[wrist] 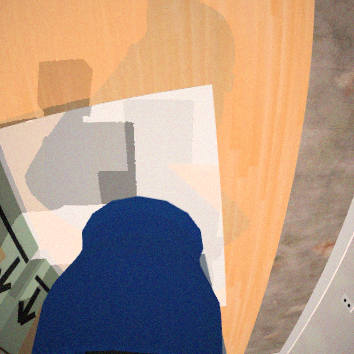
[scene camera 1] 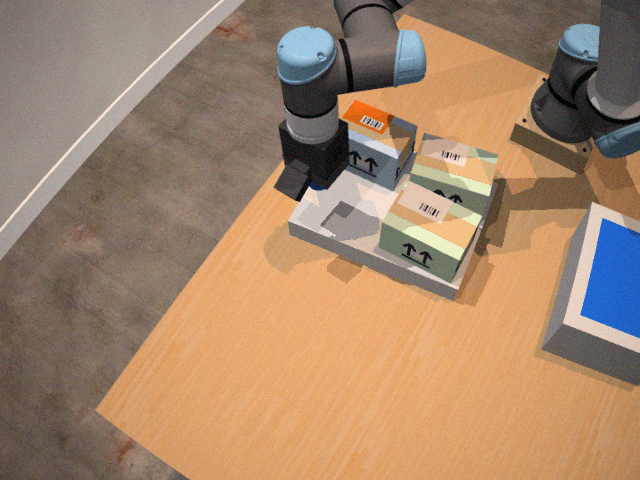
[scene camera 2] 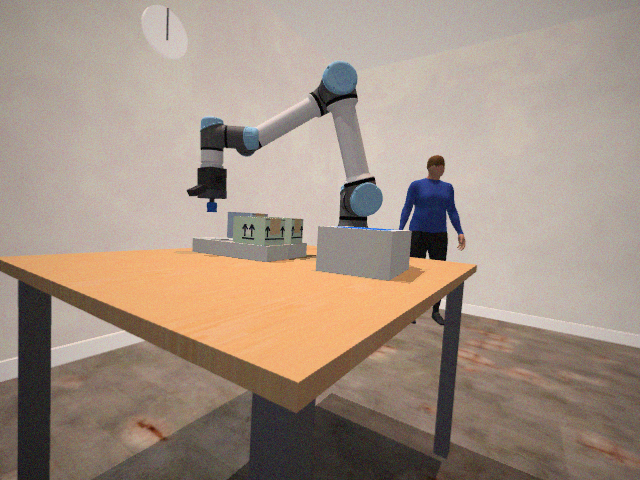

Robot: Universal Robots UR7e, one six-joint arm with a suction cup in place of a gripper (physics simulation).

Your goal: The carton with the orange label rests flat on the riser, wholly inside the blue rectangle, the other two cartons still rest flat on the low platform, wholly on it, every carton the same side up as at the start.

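Frame: origin at the arm's base, x ahead, y left, z up, level; centimetres.
Seen in the pictures: hand, its tool point: [wrist: 141, 250] [scene camera 2: 211, 211]; arm's base, origin of its link: [scene camera 1: 564, 114].
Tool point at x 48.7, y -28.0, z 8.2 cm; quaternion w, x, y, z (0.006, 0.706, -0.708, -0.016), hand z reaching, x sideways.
Offsets run from my tool point to a thing's top centre. Level surfaces: height alone.
The carton with the orange label @(dz +0.6, dx -14.7, dy +1.5 cm) [scene camera 1: 385, 161] [scene camera 2: 231, 225] is blue-grey and rests flat, arrows up, on the low platform @(dz -9.3, dx -9.9, dy +10.0 cm) [scene camera 1: 315, 209] [scene camera 2: 214, 248] [wrist: 165, 135]; the gripper partly hides it in scene camera 1. A front green carton @(dz -0.9, dx -5.2, dy +18.9 cm) [scene camera 1: 413, 240] [scene camera 2: 252, 230] and a rear green carton @(dz -0.5, dx -17.1, dy +16.7 cm) [scene camera 1: 467, 170] [scene camera 2: 296, 230] rest flat, arrows up, on the platform. My suction gripper [scene camera 1: 316, 186] [scene camera 2: 211, 208] [wrist: 142, 250] is open and empty, in the air above the platform, beside the orange-label carton. The riser @(dz -2.1, dx -16.1, dy +53.4 cm) [scene camera 1: 560, 317] [scene camera 2: 351, 253] carries the blue rectangle @(dz -2.1, dx -16.1, dy +53.4 cm) [scene camera 1: 612, 279], without a carton.
The wooden table @(dz -14.2 cm) [scene camera 1: 310, 372] [scene camera 2: 206, 289] carries the platform and riser. The arm's base [scene camera 1: 560, 113] [scene camera 2: 353, 219] stands behind them. A person [scene camera 2: 434, 206] in a blue top stands beyond the table. A wall [scene camera 1: 77, 77] runs at the left in scene camera 1.
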